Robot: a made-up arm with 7 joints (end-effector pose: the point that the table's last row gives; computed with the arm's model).
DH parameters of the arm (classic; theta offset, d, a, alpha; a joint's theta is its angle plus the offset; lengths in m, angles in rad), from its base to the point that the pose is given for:
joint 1: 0 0.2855 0 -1.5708
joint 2: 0 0 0 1.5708
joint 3: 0 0.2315 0.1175 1.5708
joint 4: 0 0 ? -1.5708
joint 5: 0 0.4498 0 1.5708
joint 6: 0 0 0.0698 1.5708
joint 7: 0 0 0 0
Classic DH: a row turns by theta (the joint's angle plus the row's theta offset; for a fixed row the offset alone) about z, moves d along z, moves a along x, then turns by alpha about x.
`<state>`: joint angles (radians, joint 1 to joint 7).
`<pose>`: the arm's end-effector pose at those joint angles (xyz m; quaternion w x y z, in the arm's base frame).
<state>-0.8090 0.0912 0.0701 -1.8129 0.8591 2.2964 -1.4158</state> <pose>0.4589 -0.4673 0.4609 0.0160 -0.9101 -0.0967 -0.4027</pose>
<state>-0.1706 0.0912 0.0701 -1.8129 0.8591 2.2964 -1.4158</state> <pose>0.6470 -0.1018 0.4609 0.1416 -0.8338 -0.3773 -0.3774</pose>
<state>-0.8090 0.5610 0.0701 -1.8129 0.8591 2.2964 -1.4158</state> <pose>0.4647 -0.4734 0.1454 0.1844 -0.9471 -0.0236 -0.2618</pose>
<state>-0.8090 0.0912 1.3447 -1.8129 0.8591 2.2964 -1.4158</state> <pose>0.5784 0.2792 0.5027 0.2818 -0.6578 -0.6025 -0.3535</pose>
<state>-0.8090 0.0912 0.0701 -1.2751 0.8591 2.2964 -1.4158</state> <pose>0.4207 -0.4348 0.7314 0.1671 0.8013 0.1669 0.5497</pose>
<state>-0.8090 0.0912 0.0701 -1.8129 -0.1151 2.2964 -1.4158</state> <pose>0.4899 -0.4410 0.4760 0.1936 0.9144 0.3518 0.0513</pose>
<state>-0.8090 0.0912 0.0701 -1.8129 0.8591 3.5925 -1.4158</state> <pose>0.3952 -0.4265 0.4980 0.5210 0.6976 -0.1646 0.4635</pose>
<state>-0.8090 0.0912 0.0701 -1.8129 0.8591 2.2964 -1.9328</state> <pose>0.4589 -0.4673 0.4609 0.0875 0.8551 0.3261 0.3935</pose>
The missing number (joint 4, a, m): -0.0966
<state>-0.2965 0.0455 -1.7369 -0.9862 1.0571 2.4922 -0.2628</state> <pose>-0.2219 -0.3976 0.8969 0.3441 0.3507 -0.5385 0.6846</pose>
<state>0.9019 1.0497 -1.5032 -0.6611 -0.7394 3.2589 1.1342</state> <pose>0.5913 0.3155 0.5631 0.2110 0.4934 0.3133 0.7835</pose>
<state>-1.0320 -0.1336 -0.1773 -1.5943 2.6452 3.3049 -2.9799</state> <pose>0.1461 -0.4987 0.6127 0.4959 0.6362 -0.3377 0.4851</pose>
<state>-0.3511 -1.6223 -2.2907 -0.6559 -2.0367 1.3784 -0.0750</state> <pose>-0.7377 -0.0035 0.0083 0.2493 -0.1722 0.8057 0.5090</pose>
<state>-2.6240 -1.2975 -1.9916 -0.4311 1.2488 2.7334 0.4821</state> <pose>0.5478 0.5048 0.3419 0.7519 -0.4146 0.3938 0.3282</pose>
